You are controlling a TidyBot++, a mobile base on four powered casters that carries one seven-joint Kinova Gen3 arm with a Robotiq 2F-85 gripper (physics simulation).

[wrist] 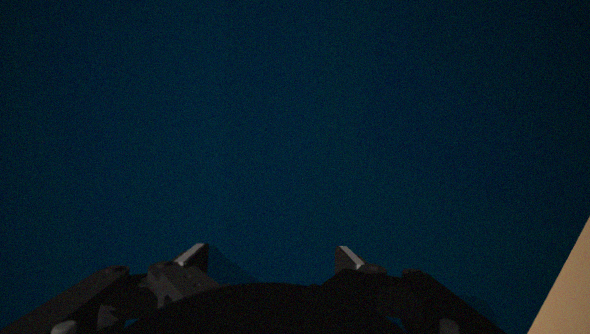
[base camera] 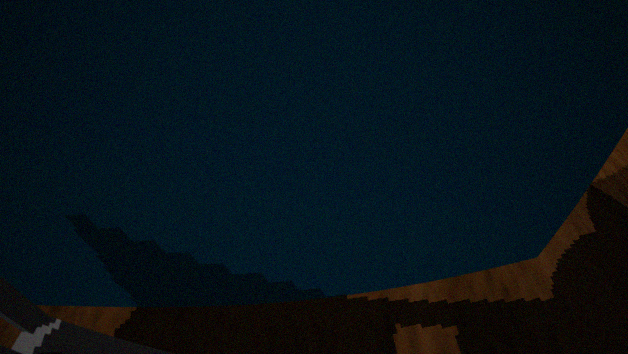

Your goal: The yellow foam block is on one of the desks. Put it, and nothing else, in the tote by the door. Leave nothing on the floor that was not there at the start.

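Frame: origin at the arm's base, x ahead, y left, z up, level; millimetres.
Seen in the pictures: gripper, fingertip midpoint: [wrist: 272,259].
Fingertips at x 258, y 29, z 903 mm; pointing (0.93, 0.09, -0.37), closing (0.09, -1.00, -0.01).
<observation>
A point is followed by its place in that frame.
My gripper [wrist: 272,259] {x 258, y 29, z 902 mm} is open, with its two fingertips apart at the bottom of the wrist view and no object between them. A large dark blue upright panel [base camera: 320,150] {x 270, y 15, z -189 mm} [wrist: 290,125] {x 268, y 22, z 992 mm} fills most of both views, in front of the gripper. The yellow foam block, the desk tops and the tote do not show in either view.
The wooden floor [base camera: 480,280] {x 304, y -185, z -397 mm} shows along the panel's bottom edge, with dark shadows across it. The panel ends at the right in the base camera view. A tan wall [wrist: 567,295] {x 882, y -1144, z 275 mm} shows past the panel's right edge in the wrist view.
</observation>
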